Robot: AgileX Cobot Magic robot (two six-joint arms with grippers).
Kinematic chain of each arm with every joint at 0, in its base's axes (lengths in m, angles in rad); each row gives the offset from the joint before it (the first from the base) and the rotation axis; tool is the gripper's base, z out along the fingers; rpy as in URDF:
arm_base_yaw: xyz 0 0 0.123 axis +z
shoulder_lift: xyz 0 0 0 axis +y
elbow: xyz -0.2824 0 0.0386 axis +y
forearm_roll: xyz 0.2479 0 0.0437 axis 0.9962 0 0.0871
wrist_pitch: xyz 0 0 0 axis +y
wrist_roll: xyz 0.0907 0 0.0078 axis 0.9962 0 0.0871
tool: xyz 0 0 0 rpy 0 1.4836 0
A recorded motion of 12 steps. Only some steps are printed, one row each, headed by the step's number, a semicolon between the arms.
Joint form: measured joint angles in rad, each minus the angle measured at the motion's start. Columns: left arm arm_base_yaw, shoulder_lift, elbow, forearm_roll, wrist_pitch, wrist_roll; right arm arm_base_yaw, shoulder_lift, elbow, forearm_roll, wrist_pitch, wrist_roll.
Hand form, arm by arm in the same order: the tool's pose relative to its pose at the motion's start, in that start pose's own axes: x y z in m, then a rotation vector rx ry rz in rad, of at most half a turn. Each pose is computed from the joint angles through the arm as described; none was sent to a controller.
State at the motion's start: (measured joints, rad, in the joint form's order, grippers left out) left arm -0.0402 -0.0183 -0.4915 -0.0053 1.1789 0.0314; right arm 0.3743 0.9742 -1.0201 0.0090 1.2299 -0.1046
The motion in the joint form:
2: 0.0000 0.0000 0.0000 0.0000 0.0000 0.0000; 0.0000 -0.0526 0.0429 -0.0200 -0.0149 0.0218
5: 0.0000 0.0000 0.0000 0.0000 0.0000 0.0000; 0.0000 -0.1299 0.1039 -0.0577 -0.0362 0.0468
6: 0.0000 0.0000 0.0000 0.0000 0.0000 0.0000; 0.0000 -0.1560 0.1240 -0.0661 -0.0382 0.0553
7: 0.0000 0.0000 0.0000 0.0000 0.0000 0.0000; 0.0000 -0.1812 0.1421 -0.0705 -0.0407 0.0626
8: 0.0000 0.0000 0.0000 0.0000 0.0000 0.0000; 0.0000 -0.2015 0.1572 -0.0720 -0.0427 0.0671
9: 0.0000 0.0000 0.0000 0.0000 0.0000 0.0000; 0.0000 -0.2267 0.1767 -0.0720 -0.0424 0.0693
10: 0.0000 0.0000 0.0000 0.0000 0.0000 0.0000; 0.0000 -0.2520 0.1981 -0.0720 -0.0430 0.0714
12: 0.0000 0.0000 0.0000 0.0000 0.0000 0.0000; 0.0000 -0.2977 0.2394 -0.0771 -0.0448 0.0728
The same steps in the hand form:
2: 0.0000 0.0000 0.0000 0.0000 0.0000 0.0000; 0.0123 -0.0005 -0.0022 0.0210 -0.0227 0.0150
5: 0.0000 0.0000 0.0000 0.0000 0.0000 0.0000; 0.0300 -0.0018 -0.0047 0.0591 -0.0576 0.0270
6: 0.0000 0.0000 0.0000 0.0000 0.0000 0.0000; 0.0364 -0.0019 -0.0053 0.0674 -0.0652 0.0327
7: 0.0000 0.0000 0.0000 0.0000 0.0000 0.0000; 0.0422 -0.0016 -0.0061 0.0720 -0.0747 0.0386
8: 0.0000 0.0000 0.0000 0.0000 0.0000 0.0000; 0.0470 -0.0013 -0.0064 0.0738 -0.0819 0.0426
9: 0.0000 0.0000 0.0000 0.0000 0.0000 0.0000; 0.0532 -0.0006 -0.0064 0.0741 -0.0874 0.0450
10: 0.0000 0.0000 0.0000 0.0000 0.0000 0.0000; 0.0596 0.0000 -0.0058 0.0744 -0.0920 0.0472
12: 0.0000 0.0000 0.0000 0.0000 0.0000 0.0000; 0.0714 0.0008 -0.0036 0.0795 -0.0979 0.0469

